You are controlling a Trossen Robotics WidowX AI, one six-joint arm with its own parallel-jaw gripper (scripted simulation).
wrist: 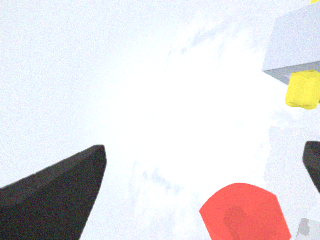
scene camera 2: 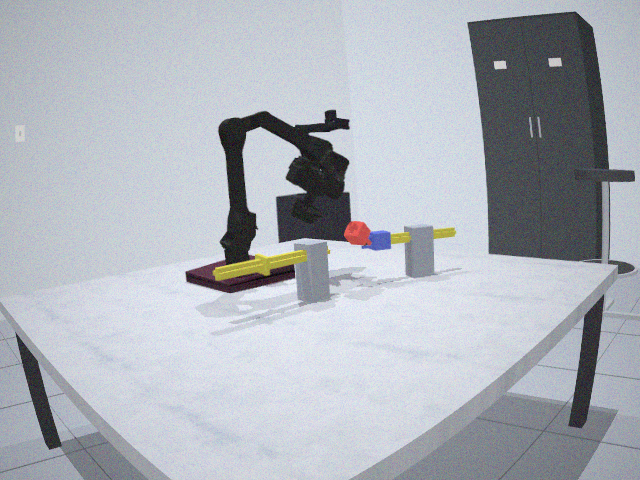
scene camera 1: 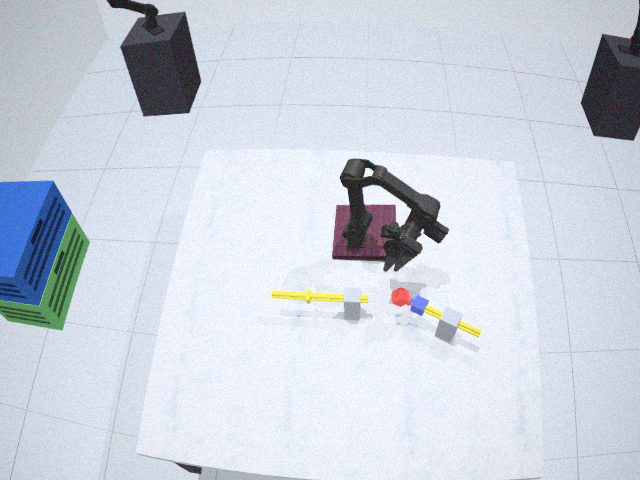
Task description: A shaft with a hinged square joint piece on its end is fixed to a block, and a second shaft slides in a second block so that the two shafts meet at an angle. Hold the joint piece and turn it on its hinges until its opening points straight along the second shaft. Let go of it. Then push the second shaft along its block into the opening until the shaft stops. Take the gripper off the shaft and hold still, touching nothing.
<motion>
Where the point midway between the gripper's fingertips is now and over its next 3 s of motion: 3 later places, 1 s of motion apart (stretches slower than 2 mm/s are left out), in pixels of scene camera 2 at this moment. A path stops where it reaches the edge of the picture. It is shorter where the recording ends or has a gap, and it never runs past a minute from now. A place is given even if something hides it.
My gripper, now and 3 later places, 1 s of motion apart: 330, 199; 331, 193; 319, 209; 319, 218
</motion>
